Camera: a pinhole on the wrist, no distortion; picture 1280 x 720 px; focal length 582.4 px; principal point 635.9 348.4 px. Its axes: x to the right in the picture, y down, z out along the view. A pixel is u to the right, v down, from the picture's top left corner.
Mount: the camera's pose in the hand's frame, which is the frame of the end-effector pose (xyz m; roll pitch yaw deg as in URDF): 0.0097 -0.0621 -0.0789 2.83 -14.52 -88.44
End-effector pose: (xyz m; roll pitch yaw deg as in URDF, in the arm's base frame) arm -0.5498 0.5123 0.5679 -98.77 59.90 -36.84
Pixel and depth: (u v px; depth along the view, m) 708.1 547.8 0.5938
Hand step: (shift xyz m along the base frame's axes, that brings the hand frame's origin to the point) 0.3101 0.4097 -0.2080
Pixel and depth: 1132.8 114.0 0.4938
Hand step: 0.4337 0.3536 0.3156
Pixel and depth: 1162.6 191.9 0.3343
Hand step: 0.3307 0.1947 0.1907
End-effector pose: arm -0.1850 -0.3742 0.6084 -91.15 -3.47 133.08
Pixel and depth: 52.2 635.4 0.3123
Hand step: -0.2135 0.0154 -0.3187
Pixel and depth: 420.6 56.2 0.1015
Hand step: 0.0273 -0.0401 -0.0005
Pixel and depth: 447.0 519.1 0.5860
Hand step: -0.4327 -0.1854 -0.2743
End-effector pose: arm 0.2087 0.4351 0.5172 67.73 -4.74 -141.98
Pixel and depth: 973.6 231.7 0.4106
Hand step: -0.1907 0.3832 -0.0446
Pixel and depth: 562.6 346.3 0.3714
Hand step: -0.1134 0.1903 0.1699
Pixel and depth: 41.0 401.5 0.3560
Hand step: 0.0059 0.0283 0.4176
